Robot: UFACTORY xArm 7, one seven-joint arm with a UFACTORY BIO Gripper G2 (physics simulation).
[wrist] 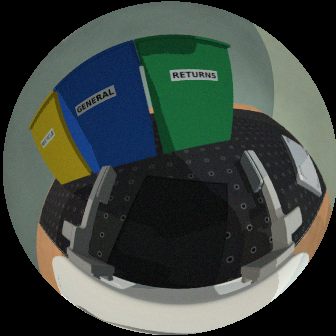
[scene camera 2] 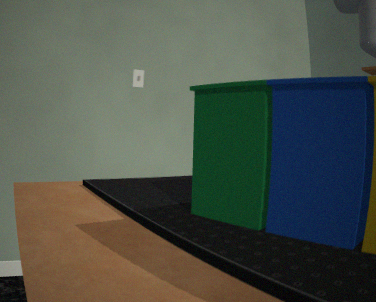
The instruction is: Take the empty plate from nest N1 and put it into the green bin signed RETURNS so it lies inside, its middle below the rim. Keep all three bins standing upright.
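Frame: origin at the arm's base, x right, y back, z down, level; centimetres.
Where they show: end effector, tool point: (wrist: 175, 178).
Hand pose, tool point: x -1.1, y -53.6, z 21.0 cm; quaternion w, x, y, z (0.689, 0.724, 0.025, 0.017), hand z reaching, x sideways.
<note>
Things, the pixels of their top centre, and the offset from my tool point. Level surfaces: height alone.
- upright blue GENERAL bin, middle of its top: (scene camera 2: 340, 90) (wrist: 104, 67) dx -9.9, dy -14.6, dz -15.7 cm
- yellow RECYCLE bin, middle of its top: (wrist: 60, 98) dx -22.8, dy -12.7, dz -15.7 cm
- black rectangular piece, middle of its top: (wrist: 166, 243) dx -1.1, dy +5.5, dz +0.9 cm
- light grey fixture, middle of its top: (wrist: 304, 158) dx +28.8, dy +0.4, dz +0.8 cm
- black perforated mat, its level: dz +2.3 cm
- wooden table, its level: dz +3.6 cm
The green bin signed RETURNS (scene camera 2: 230, 155) (wrist: 200, 105) stands upright; its inside does not show. Beside it stand the upright blue GENERAL bin (scene camera 2: 317, 165) (wrist: 107, 115) and the yellow RECYCLE bin (scene camera 2: 370, 215) (wrist: 55, 142). My gripper (wrist: 177, 164) is open and empty, its fingers wide apart in the wrist view. A black rectangular piece (wrist: 172, 230) shows below and between the fingers; I cannot tell whether it is the plate or a nest. A light grey fixture (wrist: 301, 167) lies at the right of the wrist view. No N1 sign is readable.
The bins stand on a black perforated mat (scene camera 2: 145, 192) (wrist: 265, 135) on a wooden table (scene camera 2: 55, 210) (wrist: 47, 250). A grey rounded arm part (scene camera 2: 369, 30) shows at the upper right of the scene view. A wall with a white switch plate (scene camera 2: 138, 78) stands behind.
</note>
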